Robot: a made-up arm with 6 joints. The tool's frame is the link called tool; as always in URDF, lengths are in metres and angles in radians. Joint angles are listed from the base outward. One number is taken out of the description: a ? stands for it. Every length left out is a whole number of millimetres.
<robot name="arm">
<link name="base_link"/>
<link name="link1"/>
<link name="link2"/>
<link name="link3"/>
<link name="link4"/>
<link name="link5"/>
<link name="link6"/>
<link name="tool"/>
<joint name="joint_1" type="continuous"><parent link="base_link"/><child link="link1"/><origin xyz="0 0 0.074" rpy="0 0 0"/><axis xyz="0 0 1"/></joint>
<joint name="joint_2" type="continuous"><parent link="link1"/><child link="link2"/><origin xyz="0 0 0" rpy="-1.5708 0 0"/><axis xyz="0 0 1"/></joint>
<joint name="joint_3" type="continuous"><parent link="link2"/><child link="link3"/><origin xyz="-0.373 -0.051 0" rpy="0 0 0"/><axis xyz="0 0 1"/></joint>
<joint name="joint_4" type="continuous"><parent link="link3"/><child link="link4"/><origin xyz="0.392 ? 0" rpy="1.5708 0 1.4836"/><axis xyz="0 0 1"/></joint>
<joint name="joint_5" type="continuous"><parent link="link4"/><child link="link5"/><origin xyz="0 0 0" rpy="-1.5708 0 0"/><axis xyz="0 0 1"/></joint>
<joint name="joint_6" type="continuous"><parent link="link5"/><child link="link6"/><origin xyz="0 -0.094 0" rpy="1.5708 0 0"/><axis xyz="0 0 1"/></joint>
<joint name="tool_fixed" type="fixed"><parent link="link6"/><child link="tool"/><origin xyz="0 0 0" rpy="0 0 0"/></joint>
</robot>
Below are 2 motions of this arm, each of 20 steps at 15 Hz.
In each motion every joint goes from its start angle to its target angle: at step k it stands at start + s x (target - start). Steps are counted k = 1, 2, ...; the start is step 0. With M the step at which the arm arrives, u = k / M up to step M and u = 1 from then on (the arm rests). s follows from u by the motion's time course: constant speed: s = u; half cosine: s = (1 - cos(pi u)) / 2; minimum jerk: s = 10 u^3 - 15 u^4 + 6 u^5.
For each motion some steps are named. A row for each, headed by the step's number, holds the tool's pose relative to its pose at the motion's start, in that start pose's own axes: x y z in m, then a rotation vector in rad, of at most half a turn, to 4 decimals.
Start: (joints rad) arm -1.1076 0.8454 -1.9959 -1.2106 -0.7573 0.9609
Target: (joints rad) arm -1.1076 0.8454 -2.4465 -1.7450 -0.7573 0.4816
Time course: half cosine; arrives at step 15
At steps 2, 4, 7, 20:
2: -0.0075 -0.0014 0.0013 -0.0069 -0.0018 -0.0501
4: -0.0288 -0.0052 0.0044 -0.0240 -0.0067 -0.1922
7: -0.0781 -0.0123 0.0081 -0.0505 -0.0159 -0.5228
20: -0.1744 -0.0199 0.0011 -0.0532 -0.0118 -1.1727

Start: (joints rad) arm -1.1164 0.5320 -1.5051 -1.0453 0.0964 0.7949
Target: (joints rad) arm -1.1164 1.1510 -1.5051 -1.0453 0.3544 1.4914
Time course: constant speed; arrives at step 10
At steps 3, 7, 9, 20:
3: 0.1053 0.0262 0.0687 0.0343 0.2311 0.1863
7: 0.2610 0.0621 0.1255 0.1544 0.5233 0.4056
9: 0.3424 0.0797 0.1382 0.2446 0.6580 0.4988
20: 0.3834 0.0882 0.1405 0.2967 0.7215 0.5406

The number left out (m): -0.069
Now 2 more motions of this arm.
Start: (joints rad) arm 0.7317 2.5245 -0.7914 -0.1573 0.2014 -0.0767
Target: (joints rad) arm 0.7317 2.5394 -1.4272 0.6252 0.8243 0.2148
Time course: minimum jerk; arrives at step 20
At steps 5, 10, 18, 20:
5: -0.0241 -0.0048 -0.0076 -0.0115 -0.0001 0.1107
10: -0.1137 -0.0144 -0.0515 -0.1470 -0.0052 0.5034
18: -0.2151 -0.0112 -0.1413 -0.4935 0.0066 0.8581
20: -0.2167 -0.0110 -0.1433 -0.5009 0.0072 0.8625

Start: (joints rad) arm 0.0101 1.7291 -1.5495 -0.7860 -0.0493 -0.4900
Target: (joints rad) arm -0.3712 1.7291 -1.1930 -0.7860 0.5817 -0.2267
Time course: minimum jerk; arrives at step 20
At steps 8, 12, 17, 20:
8: 0.1009 0.0413 -0.0122 -0.1548 0.3306 0.1009
12: 0.2068 0.0892 -0.0551 -0.3056 0.7216 0.2278
17: 0.2774 0.1266 -0.1077 -0.4085 1.0386 0.3312
20: 0.2831 0.1299 -0.1132 -0.4173 1.0678 0.3405

